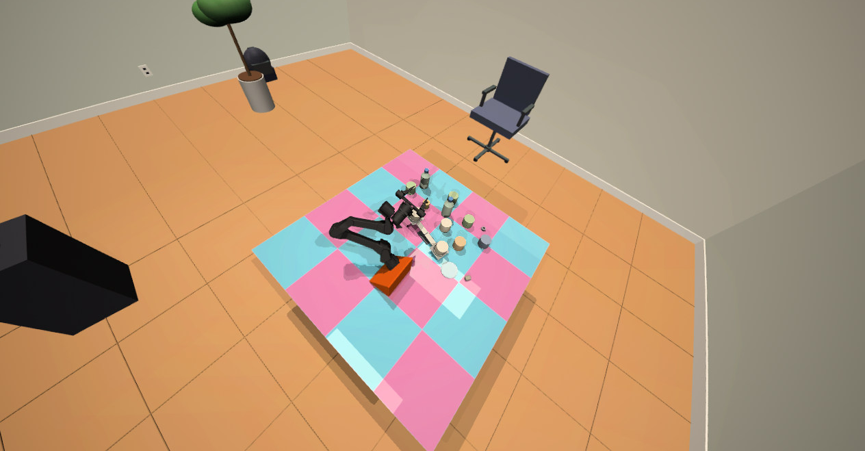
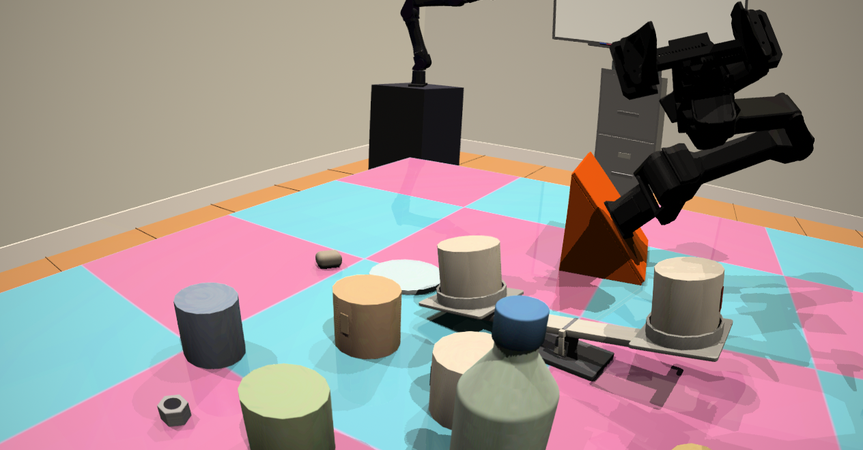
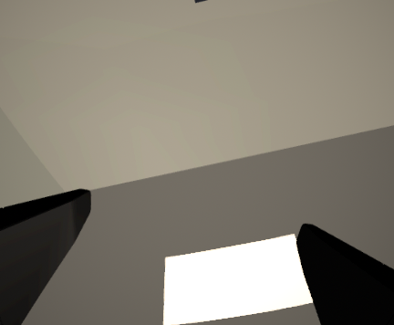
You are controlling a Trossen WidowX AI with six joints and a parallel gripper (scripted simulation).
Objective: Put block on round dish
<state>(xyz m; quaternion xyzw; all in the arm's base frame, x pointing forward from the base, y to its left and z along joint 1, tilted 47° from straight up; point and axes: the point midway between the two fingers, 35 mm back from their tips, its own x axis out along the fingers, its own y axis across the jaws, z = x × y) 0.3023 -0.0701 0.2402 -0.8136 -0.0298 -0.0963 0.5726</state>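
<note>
My gripper tip is 320 mm above the pale green block and 220 mm to the left of it. The rest, counted from my gripper tip: tan cylinder: 330 mm below, 270 mm to the right, 140 mm ahead; balance beam: 330 mm below, 90 mm to the right, 20 mm ahead; tape roll: 340 mm below, 180 mm ahead, 90 mm to the left.
</note>
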